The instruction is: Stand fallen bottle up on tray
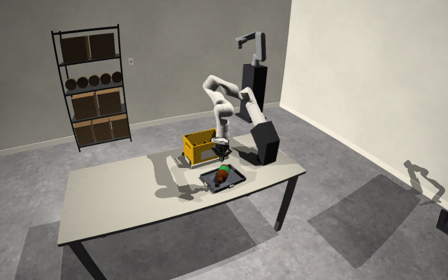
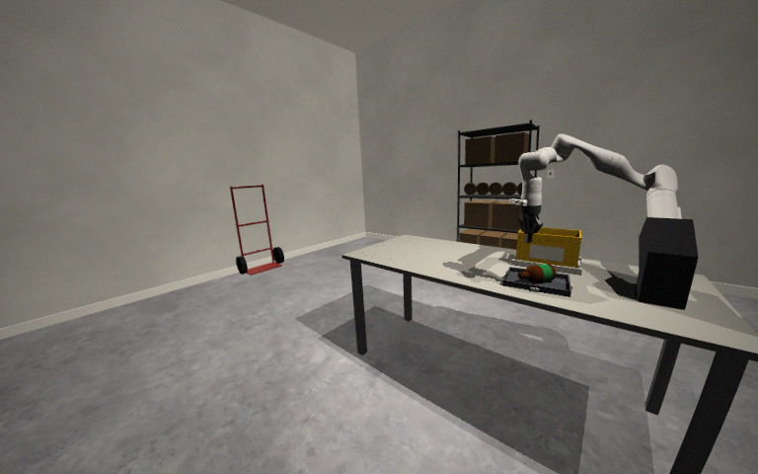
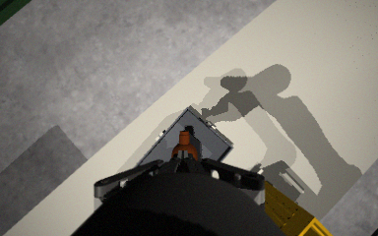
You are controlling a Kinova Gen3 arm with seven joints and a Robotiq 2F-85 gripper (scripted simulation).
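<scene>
Now: hand 40 mm past the bottle, 30 mm to the left of it and 160 mm above it. From my hand the other things lie so: yellow crate: 70 mm behind, 330 mm to the right, 120 mm below; tray: 40 mm behind, 40 mm to the right, 190 mm below.
</scene>
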